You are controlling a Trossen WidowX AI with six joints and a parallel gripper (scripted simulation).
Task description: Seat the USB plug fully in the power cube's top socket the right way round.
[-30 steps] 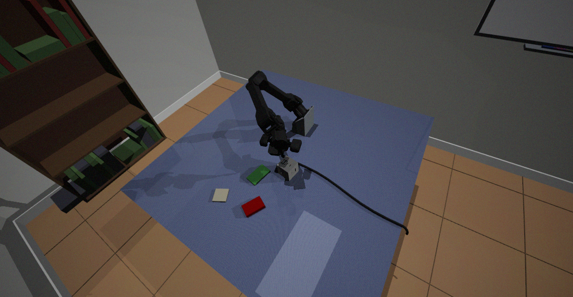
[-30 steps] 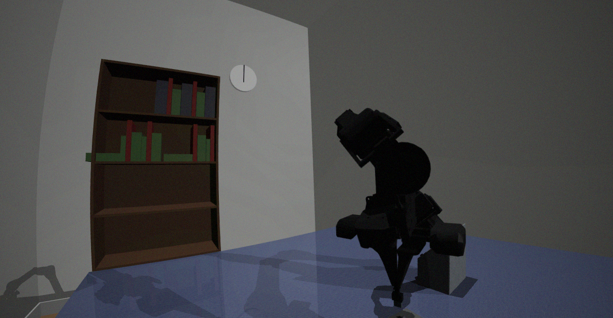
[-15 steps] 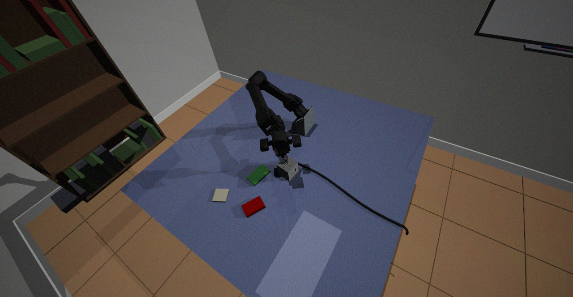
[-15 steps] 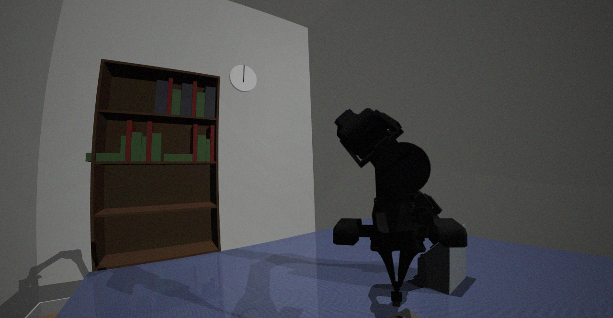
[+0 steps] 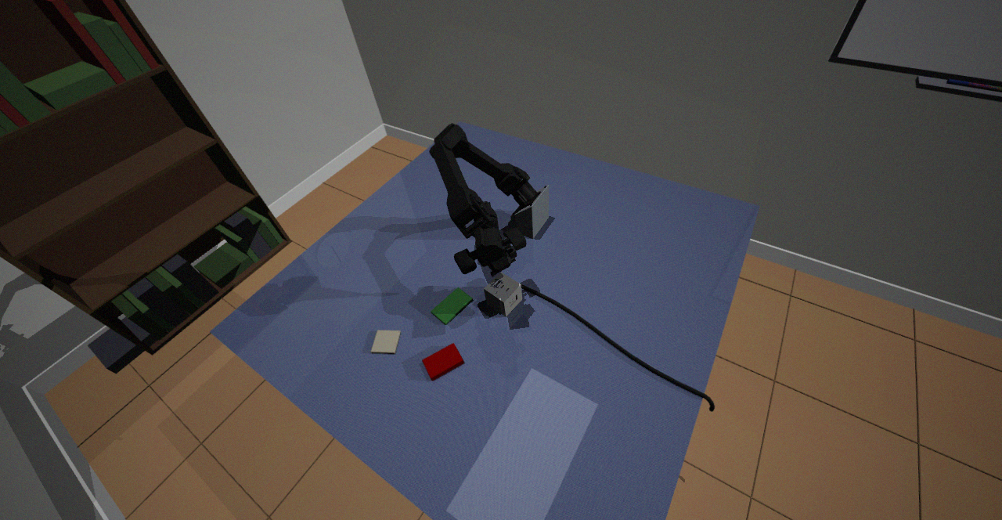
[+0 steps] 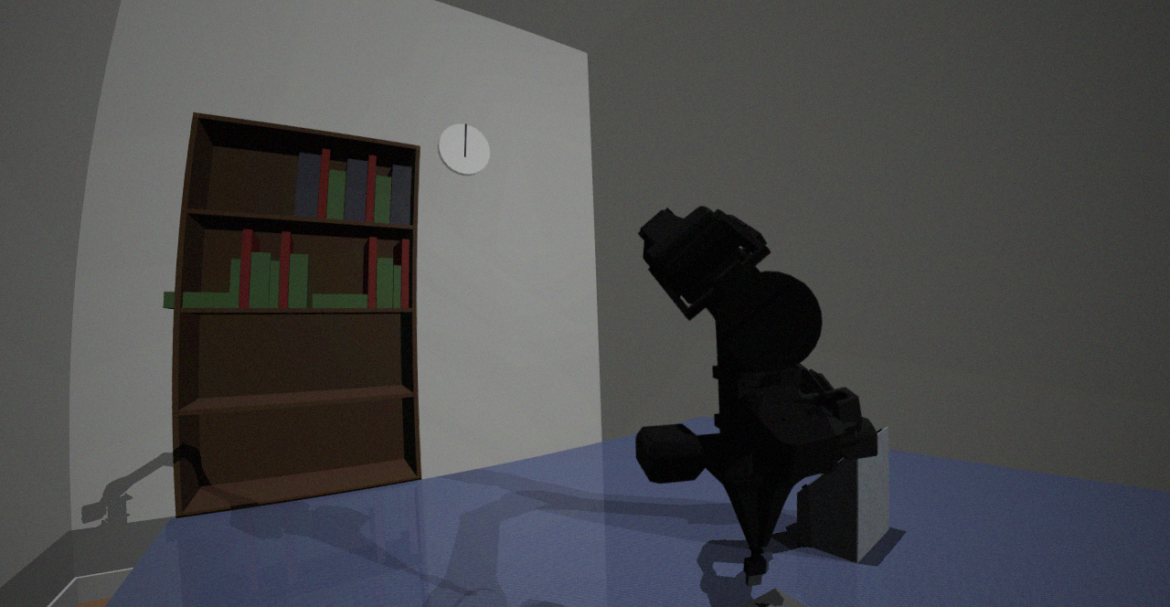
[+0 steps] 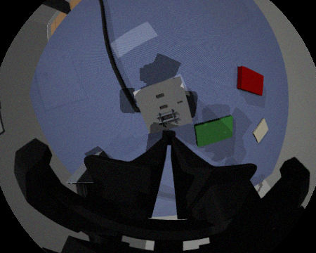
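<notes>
Now: gripper tip 20 mm above the usb plug. From my gripper tip the other things lie so: green card: 130 mm below, 100 mm to the right, 100 mm ahead; beige tile: 290 mm ahead, 190 mm to the right, 130 mm below; red block: 250 mm ahead, 120 mm below, 10 mm to the right.
</notes>
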